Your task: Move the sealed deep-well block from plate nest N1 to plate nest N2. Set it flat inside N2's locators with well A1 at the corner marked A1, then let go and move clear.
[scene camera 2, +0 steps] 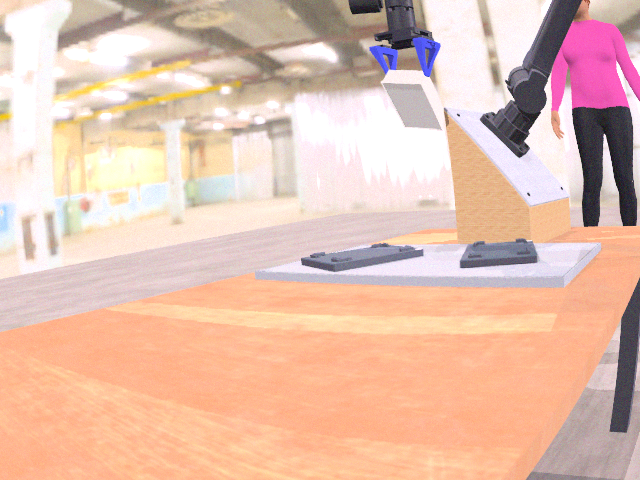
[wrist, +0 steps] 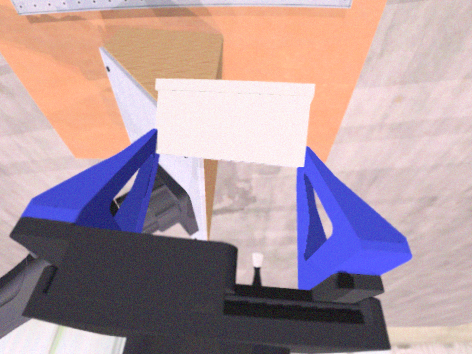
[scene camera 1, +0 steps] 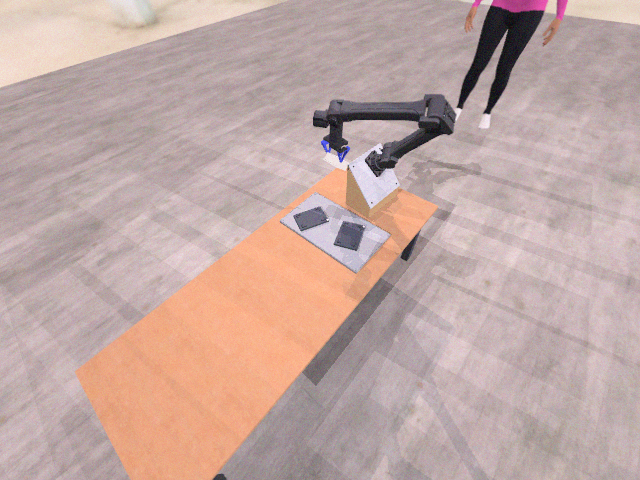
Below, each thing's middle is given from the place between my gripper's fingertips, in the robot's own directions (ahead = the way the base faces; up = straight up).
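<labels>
Grey perforated plate (scene camera 2: pixel 439 260): 320 mm below my hand, 140 mm ahead of it and 90 mm to the left of it. White block (wrist: pixel 260 122): 40 mm below my hand, 30 mm behind it and 10 mm to the right of it.
</labels>
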